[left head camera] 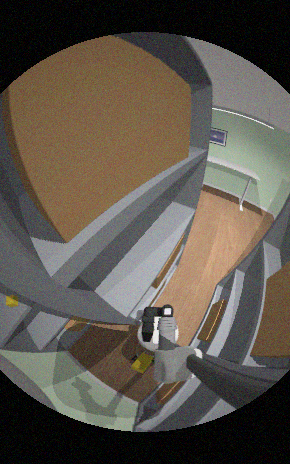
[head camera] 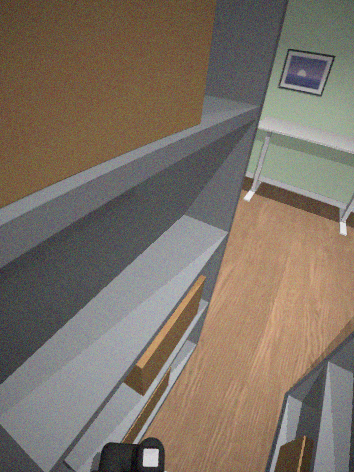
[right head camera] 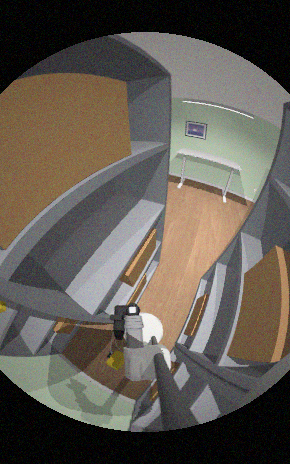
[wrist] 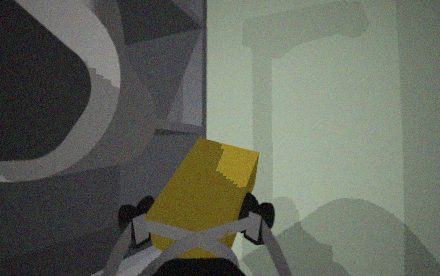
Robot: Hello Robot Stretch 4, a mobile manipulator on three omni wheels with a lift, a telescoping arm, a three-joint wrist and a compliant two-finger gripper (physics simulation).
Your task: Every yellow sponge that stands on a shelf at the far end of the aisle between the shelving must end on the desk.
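Where they show: gripper, fingertip midpoint: [left head camera: 143,363] [right head camera: 118,360] [wrist: 198,210]; robot's base, link origin: [left head camera: 157,332] [right head camera: 142,329].
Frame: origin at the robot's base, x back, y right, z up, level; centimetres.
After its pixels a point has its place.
My gripper [wrist: 198,210] @(x 13.7, y -9.7, z 80.2 cm) is shut on a yellow sponge [wrist: 200,187] @(x 10.6, y -9.8, z 82.8 cm) [left head camera: 143,363] @(x 12.3, y -9.8, z 84.3 cm) [right head camera: 116,359] @(x 11.8, y -10.1, z 83.8 cm). The sponge is tilted between the two fingertips, off the floor, with its far end sticking out beyond them. Another yellow sponge [left head camera: 12,300] @(x 0.6, y -90.1, z 100.6 cm) [right head camera: 2,306] @(x 0.4, y -89.7, z 99.3 cm) stands on a grey shelf at the lower left of both side head views, apart from the gripper; part of it is cut off in the right head view. The white desk [head camera: 310,136] @(x -272.6, y 154.9, z 92.2 cm) [left head camera: 232,168] @(x -248.9, y 166.6, z 90.5 cm) [right head camera: 210,159] @(x -251.9, y 162.3, z 91.5 cm) stands against the green wall at the other end of the aisle, far from the gripper.
Grey shelving [head camera: 115,162] @(x -35.0, y -5.4, z 142.0 cm) [right head camera: 90,207] @(x -81.7, y -29.1, z 101.6 cm) stands very close on the left, with a large brown box [head camera: 100,75] @(x -35.1, y -6.4, z 150.3 cm) [left head camera: 100,135] @(x -24.5, y -12.8, z 151.8 cm) [right head camera: 65,150] @(x -34.7, y -6.6, z 150.2 cm). More shelving [head camera: 340,372] @(x -47.4, y 81.5, z 50.6 cm) with brown boxes lines the right. The wooden floor [head camera: 270,280] @(x -148.3, y 97.7, z -2.8 cm) [right head camera: 192,240] @(x -119.1, y 87.1, z -2.8 cm) runs between them to the desk. A green wall [wrist: 330,125] @(x 78.1, y -59.2, z 95.3 cm) is near the gripper.
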